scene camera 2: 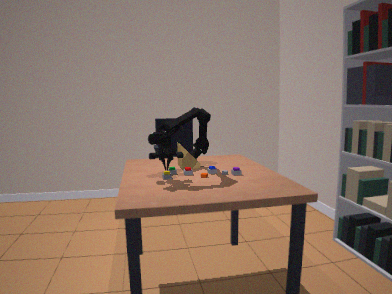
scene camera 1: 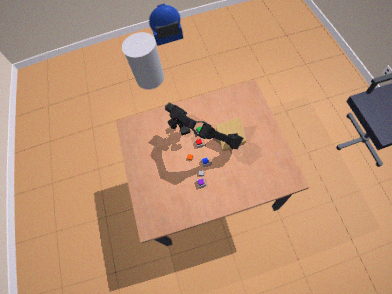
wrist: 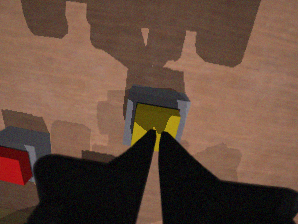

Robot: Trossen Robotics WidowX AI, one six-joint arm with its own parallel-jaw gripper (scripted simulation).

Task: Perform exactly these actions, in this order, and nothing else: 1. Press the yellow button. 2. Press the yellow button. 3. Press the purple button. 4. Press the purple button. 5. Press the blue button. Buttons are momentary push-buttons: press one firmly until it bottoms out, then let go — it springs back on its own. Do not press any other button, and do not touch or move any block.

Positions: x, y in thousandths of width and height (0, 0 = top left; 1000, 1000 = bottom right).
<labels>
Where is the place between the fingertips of the gripper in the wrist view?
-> At 529, 609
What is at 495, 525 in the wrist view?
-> A yellow button.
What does the gripper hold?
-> Nothing.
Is the gripper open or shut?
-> Shut.
</labels>
